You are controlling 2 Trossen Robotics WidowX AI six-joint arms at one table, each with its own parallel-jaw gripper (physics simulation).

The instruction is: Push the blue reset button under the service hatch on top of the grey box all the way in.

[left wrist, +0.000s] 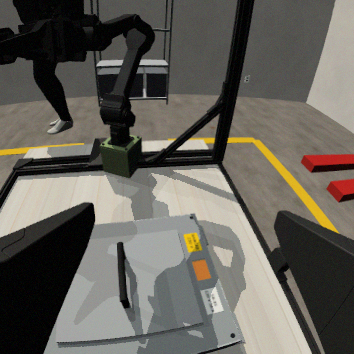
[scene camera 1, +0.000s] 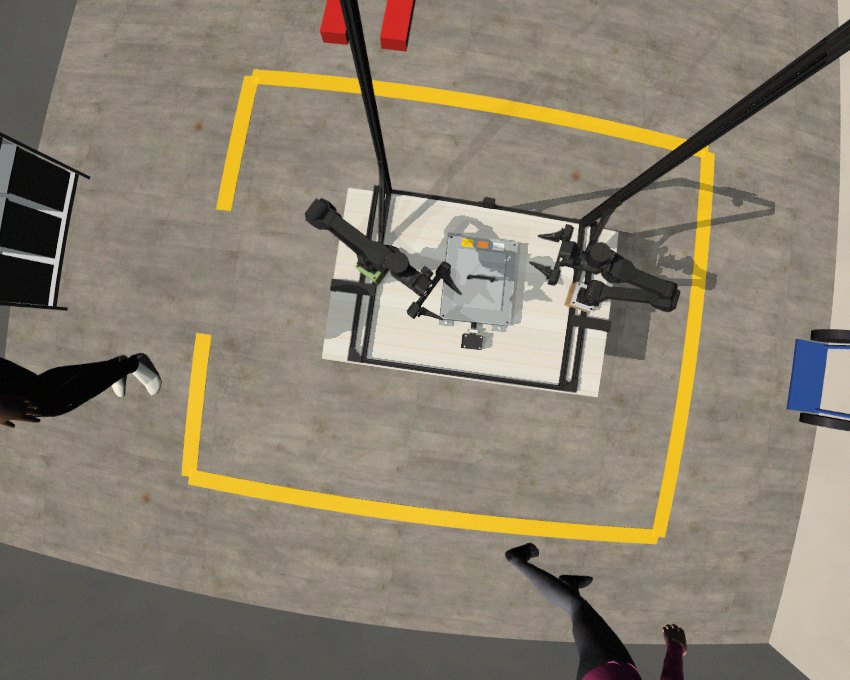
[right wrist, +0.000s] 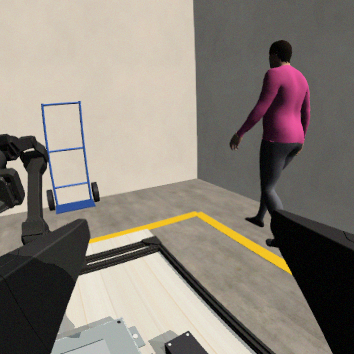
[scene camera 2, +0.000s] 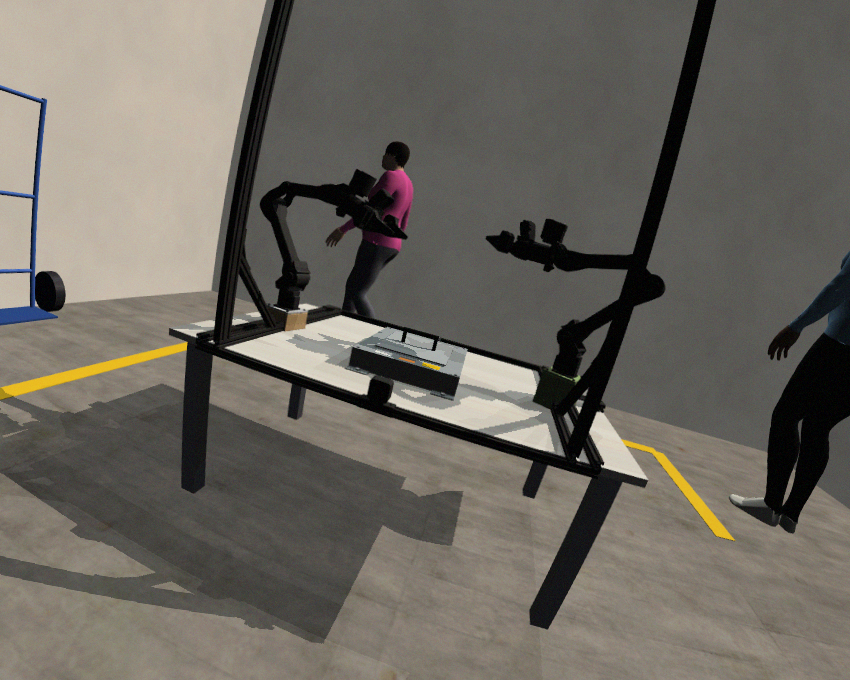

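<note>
The grey box (scene camera 1: 489,311) (scene camera 2: 404,372) (left wrist: 220,322) (right wrist: 110,332) sits on the table. Its service hatch (scene camera 1: 489,265) (left wrist: 160,290) lies flat over the top, with a black bar handle (scene camera 1: 482,277) (scene camera 2: 419,338) (left wrist: 122,275) standing on it. The blue reset button does not show; the hatch covers that area. My left gripper (scene camera 1: 537,251) (left wrist: 187,216) is open and empty, high beside the box, at its right in scene camera 1. My right gripper (scene camera 1: 450,306) (scene camera 2: 490,239) (right wrist: 180,224) is open and empty, high above the box's left edge in scene camera 1.
A small black block (scene camera 1: 472,341) (right wrist: 186,344) is beside the box. A black frame (scene camera 1: 467,375) (right wrist: 215,300) runs along the table edge, with tall posts. Yellow, orange and white labels lie along one box edge. A person in pink (scene camera 2: 396,205) (right wrist: 285,107) stands beyond the table.
</note>
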